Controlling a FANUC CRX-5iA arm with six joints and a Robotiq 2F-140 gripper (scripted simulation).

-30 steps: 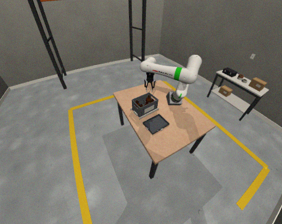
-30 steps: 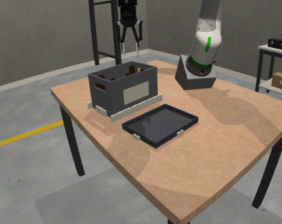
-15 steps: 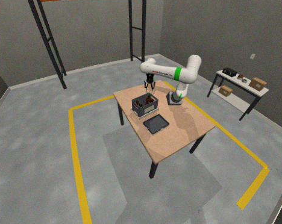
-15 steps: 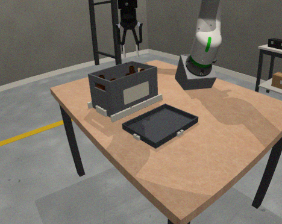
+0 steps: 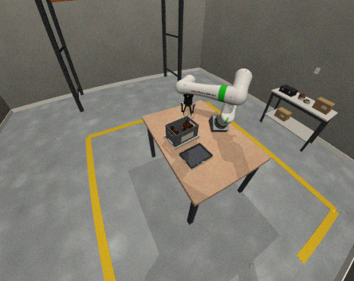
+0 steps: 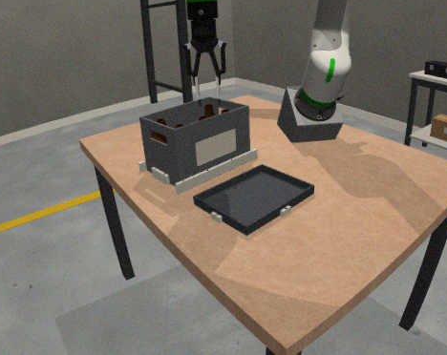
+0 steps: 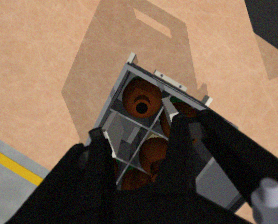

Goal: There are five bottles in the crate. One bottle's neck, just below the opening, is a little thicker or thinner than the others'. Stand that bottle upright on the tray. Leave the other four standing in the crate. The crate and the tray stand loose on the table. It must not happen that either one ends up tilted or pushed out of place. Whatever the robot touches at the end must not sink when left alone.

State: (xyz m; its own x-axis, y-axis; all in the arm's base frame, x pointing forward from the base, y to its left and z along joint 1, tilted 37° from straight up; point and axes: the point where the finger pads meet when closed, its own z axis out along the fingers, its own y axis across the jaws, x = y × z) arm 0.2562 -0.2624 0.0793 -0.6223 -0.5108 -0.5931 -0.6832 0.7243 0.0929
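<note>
My gripper is now 140 mm above the bottle. The rest, counted from my hand: dark tray: 110 mm ahead, 320 mm to the left, 210 mm below; then dark grey crate: 90 mm ahead, 50 mm to the left, 140 mm below.
</note>
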